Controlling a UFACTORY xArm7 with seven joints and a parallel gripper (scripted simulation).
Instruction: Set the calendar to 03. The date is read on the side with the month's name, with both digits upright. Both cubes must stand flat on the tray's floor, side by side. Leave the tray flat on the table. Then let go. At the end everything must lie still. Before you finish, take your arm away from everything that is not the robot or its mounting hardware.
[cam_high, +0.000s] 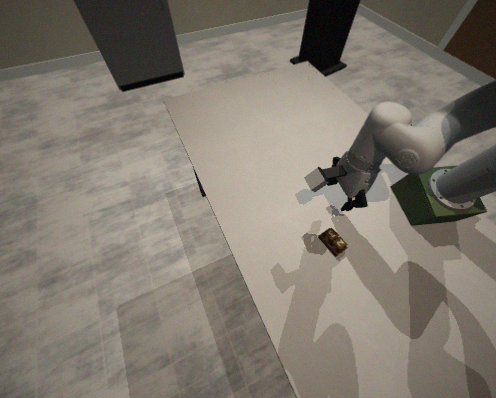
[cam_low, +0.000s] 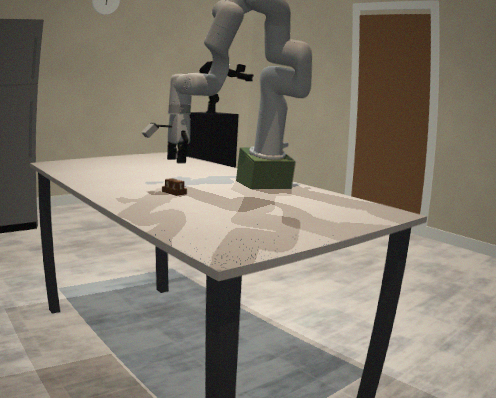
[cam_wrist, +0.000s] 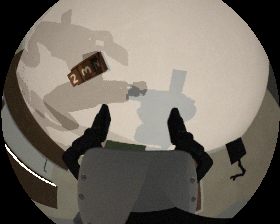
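Now: the brown calendar tray 80 mm ahead of my hand, 90 mm to the left of it and 80 mm below it.
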